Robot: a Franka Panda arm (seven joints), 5 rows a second.
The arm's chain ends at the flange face. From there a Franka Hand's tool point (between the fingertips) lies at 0.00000 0.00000 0.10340 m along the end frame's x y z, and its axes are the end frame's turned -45 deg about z.
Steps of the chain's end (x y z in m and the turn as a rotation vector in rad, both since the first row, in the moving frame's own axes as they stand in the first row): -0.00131, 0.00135, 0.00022, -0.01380, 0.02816, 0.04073; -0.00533, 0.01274, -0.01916, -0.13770, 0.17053, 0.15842; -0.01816, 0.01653, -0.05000, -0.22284, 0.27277, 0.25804
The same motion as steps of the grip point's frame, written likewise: -0.00089, 0.00312, 0.00017, -0.02967, 0.01015, 0.04073; -0.01218, 0.02769, -0.02163, -0.21795, 0.02321, 0.15842; -0.02560, 0.03441, -0.05631, -0.35045, 0.03531, 0.25804
